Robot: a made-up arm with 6 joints.
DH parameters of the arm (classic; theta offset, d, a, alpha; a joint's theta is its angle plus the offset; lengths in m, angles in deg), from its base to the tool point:
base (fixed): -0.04 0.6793 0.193 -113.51
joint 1: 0 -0.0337 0.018 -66.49
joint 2: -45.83 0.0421 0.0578 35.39
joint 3: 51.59 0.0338 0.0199 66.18
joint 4: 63.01 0.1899 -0.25 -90
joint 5: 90 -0.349 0.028 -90
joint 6: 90 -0.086 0.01 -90
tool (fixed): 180 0.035 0 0
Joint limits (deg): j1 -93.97..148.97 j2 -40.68..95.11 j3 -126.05..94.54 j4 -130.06..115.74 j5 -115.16..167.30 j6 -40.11..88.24
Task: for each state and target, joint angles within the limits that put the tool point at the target. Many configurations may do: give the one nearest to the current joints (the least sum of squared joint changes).
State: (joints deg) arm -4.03 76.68 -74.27 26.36 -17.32 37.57
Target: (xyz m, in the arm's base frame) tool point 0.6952 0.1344 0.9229
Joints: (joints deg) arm -26.65 69.67 -52.37 56.53 -56.38 14.82
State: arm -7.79 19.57 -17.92 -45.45 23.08 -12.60
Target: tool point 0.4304 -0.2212 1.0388
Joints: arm -30.55 69.78 4.62 -22.32 21.26 -23.63
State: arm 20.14 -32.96 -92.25 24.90 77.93 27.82
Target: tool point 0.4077 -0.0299 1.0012
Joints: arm 50.55 -36.17 -99.52 -1.11 93.98 23.13
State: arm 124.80 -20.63 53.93 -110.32 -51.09 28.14
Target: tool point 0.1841 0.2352 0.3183
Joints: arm 148.97 -7.67 68.52 -113.23 -13.12 56.13
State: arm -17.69 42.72 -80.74 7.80 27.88 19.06
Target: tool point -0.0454 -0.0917 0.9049
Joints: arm -28.00 25.48 -107.83 -29.37 33.36 16.61
